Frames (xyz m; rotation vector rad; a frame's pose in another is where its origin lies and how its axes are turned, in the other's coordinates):
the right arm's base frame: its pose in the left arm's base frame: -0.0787 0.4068 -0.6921 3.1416 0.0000 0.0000
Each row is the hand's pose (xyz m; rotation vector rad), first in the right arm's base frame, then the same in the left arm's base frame.
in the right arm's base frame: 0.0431 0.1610 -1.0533 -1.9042 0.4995 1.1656
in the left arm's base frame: -0.0356 0.2458 0.3612 0.9022 -1.0106 0.4331
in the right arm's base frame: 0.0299 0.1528 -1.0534 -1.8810 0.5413 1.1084
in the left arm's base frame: -0.0488 0.2540 0.3613 0.9413 -0.9699 0.4736
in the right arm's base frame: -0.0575 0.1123 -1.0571 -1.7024 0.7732 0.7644
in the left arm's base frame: -0.1362 0.2945 0.3650 1.1785 -0.7101 0.7182
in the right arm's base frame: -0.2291 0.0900 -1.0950 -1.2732 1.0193 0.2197
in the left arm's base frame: -0.3078 0.3168 0.4029 1.5983 -0.2300 1.0670
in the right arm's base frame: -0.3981 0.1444 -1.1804 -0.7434 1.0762 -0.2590
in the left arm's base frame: -0.4768 0.2624 0.4883 2.0408 0.3119 1.2961
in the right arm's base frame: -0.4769 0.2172 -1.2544 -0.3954 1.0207 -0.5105
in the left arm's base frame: -0.5556 0.1896 0.5623 2.3185 0.6761 1.3517
